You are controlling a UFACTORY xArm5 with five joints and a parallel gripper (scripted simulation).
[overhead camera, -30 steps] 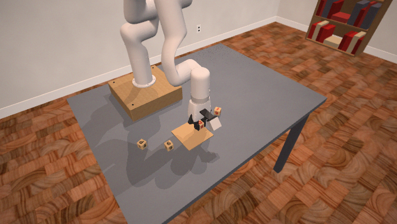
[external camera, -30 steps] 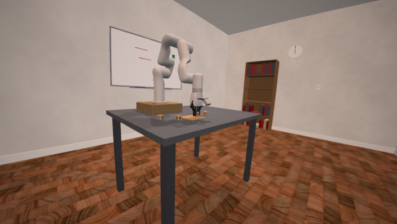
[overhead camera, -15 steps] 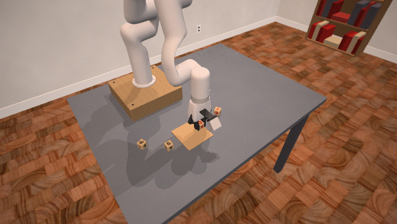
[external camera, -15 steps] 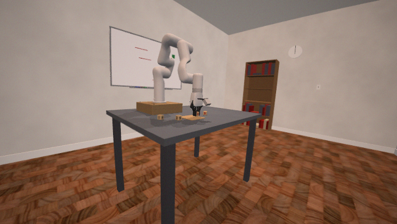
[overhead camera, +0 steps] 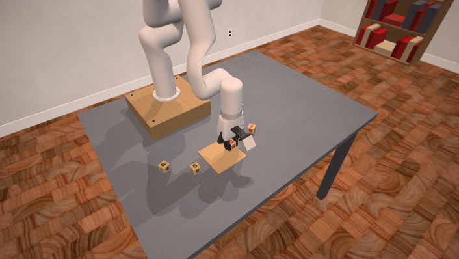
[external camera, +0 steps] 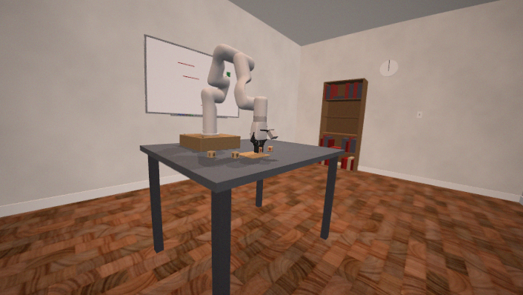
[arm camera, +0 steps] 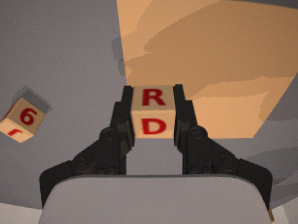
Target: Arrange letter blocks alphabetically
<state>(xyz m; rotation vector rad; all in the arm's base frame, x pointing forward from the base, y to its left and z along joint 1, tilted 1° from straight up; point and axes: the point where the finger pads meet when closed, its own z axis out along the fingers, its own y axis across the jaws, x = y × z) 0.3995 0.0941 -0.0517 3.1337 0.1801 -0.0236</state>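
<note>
Now: hand 1 cm above the wooden block. From my hand the other things lie so: tan mat (1 cm ahead, 5 cm to the right, 3 cm below).
</note>
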